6 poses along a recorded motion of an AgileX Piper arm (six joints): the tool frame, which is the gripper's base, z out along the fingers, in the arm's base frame.
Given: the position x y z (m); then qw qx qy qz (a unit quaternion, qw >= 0).
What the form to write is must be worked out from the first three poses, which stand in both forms.
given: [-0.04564 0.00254 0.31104 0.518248 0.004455 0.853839 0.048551]
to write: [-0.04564 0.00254 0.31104 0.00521 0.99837 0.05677 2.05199]
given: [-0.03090 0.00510 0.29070 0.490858 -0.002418 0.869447 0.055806]
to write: [-0.03090 0.00510 0.29070 -0.00278 0.99794 0.06405 2.11544]
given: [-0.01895 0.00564 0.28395 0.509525 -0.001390 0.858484 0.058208]
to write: [-0.01895 0.00564 0.28395 -0.00162 0.99771 0.06765 2.07233]
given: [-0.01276 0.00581 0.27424 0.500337 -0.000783 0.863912 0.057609]
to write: [-0.01276 0.00581 0.27424 -0.00090 0.99778 0.06654 2.09362]
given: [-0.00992 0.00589 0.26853 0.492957 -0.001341 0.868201 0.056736]
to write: [-0.00992 0.00589 0.26853 -0.00154 0.99787 0.06521 2.11062]
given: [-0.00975 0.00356 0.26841 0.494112 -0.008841 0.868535 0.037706]
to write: [-0.00975 0.00356 0.26841 -0.01017 0.99901 0.04337 2.10797]
